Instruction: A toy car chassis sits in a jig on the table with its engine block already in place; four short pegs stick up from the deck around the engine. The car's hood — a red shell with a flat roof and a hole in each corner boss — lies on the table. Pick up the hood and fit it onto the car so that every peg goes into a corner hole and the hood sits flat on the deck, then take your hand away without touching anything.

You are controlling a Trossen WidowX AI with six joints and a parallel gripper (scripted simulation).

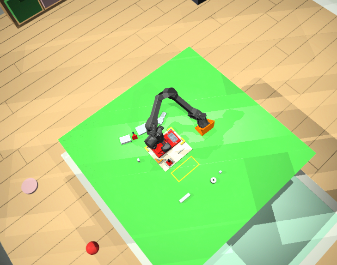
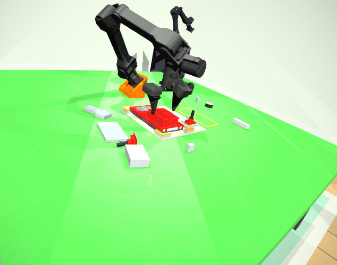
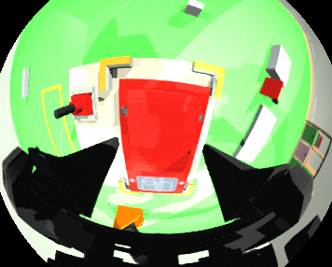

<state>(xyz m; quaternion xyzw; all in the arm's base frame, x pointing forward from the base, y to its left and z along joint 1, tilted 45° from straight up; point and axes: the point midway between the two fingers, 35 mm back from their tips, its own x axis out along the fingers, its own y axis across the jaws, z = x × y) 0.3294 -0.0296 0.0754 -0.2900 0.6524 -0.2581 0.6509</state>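
Right now the red hood is 2 cm below my gripper tip. Round my gripper tip: grey engine block: 1 cm to the left, 3 cm below.
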